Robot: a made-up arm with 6 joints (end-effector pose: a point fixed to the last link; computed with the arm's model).
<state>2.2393 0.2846 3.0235 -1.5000 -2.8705 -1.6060</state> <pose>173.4 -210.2 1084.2 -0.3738 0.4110 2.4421</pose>
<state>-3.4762 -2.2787 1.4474 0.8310 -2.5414 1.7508</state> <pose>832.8 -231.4 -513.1 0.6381 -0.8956 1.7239</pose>
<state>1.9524 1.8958 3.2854 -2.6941 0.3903 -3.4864</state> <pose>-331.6 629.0 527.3 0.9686 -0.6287 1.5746</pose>
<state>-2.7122 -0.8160 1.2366 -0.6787 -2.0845 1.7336</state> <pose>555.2 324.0 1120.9 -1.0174 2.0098 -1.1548</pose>
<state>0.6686 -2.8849 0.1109 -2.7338 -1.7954 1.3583</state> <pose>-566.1 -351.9 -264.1 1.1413 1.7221 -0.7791</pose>
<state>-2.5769 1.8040 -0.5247 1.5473 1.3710 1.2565</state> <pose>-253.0 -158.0 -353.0 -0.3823 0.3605 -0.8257</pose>
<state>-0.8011 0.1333 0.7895 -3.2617 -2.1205 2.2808</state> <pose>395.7 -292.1 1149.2 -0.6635 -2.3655 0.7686</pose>
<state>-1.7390 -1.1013 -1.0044 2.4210 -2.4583 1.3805</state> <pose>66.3 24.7 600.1 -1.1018 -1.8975 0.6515</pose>
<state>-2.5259 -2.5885 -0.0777 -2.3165 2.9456 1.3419</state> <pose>606.3 361.2 53.3 -0.7945 2.5299 0.9511</pose>
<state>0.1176 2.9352 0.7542 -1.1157 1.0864 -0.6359</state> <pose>-225.4 -62.7 -760.3 0.3947 0.5829 -1.3136</pose>
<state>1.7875 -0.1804 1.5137 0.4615 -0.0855 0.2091</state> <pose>116.3 -188.7 1330.3 0.9141 -1.3686 0.8213</pose>
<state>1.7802 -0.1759 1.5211 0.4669 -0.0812 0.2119</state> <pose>114.5 -188.8 1330.4 0.9076 -1.3774 0.8050</pose>
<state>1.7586 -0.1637 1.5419 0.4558 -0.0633 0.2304</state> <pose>110.1 -187.4 1330.9 0.9033 -1.4036 0.7681</pose>
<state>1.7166 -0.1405 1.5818 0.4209 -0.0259 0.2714</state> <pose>102.2 -183.7 1331.6 0.9023 -1.4537 0.7007</pose>
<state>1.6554 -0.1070 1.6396 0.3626 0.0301 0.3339</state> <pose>91.5 -177.1 1332.1 0.9048 -1.5237 0.6026</pose>
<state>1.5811 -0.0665 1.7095 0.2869 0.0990 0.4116</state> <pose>79.9 -167.8 1331.7 0.9109 -1.6031 0.4810</pose>
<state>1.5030 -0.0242 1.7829 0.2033 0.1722 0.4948</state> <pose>69.3 -157.0 1330.2 0.9210 -1.6790 0.3501</pose>
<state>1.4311 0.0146 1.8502 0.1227 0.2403 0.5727</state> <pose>61.1 -146.0 1327.9 0.9342 -1.7412 0.2280</pose>
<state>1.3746 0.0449 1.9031 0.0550 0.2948 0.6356</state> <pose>55.7 -137.0 1325.5 0.9494 -1.7841 0.1317</pose>
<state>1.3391 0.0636 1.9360 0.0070 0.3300 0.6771</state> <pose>52.8 -131.0 1323.8 0.9637 -1.8074 0.0728</pose>
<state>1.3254 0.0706 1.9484 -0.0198 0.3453 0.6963</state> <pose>51.9 -128.1 1323.4 0.9755 -1.8144 0.0525</pose>
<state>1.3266 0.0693 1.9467 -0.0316 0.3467 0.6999</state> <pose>52.1 -127.7 1323.8 0.9848 -1.8113 0.0587</pose>
